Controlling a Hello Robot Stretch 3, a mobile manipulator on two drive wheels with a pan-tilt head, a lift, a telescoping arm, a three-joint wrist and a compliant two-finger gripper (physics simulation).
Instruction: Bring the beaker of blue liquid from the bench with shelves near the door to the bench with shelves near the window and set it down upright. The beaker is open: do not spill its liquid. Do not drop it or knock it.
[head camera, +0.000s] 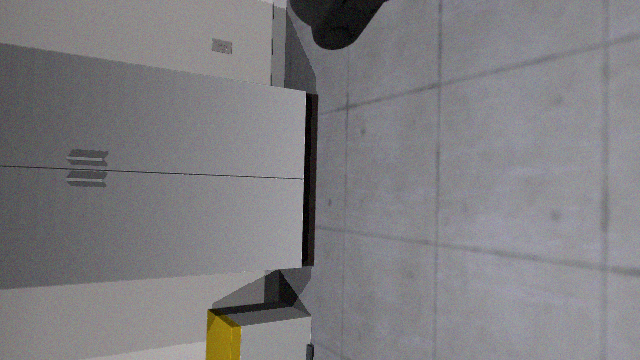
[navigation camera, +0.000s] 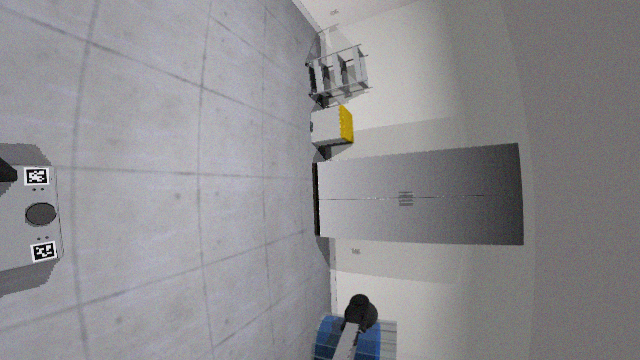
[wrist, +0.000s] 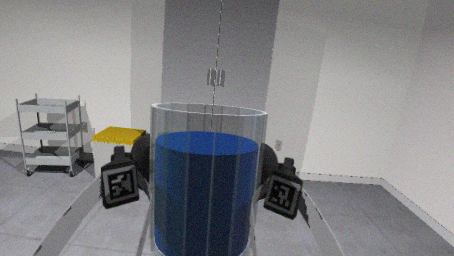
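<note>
The beaker of blue liquid (wrist: 205, 200) (navigation camera: 326, 340) is large in the middle of the wrist view and partly shows at the bottom of the navigation view. It is clear, open and close to upright, with the liquid below its rim. My gripper (wrist: 204, 157) is shut on it, one black fingertip on each side. One fingertip (navigation camera: 360, 310) also shows against the beaker in the navigation view. The beaker's base is cut off in the wrist view. A dark rounded part of my arm or gripper (head camera: 335, 32) shows at the top of the head view. Neither bench shows.
A tall grey two-door cabinet (head camera: 175, 125) (navigation camera: 425, 215) (wrist: 190, 50) stands at the wall. Beside it are a white unit with a yellow top (head camera: 222, 340) (navigation camera: 346, 125) (wrist: 119, 135) and a metal shelf cart (navigation camera: 361, 65) (wrist: 45, 108). My base (navigation camera: 15, 225) is at the navigation view's left.
</note>
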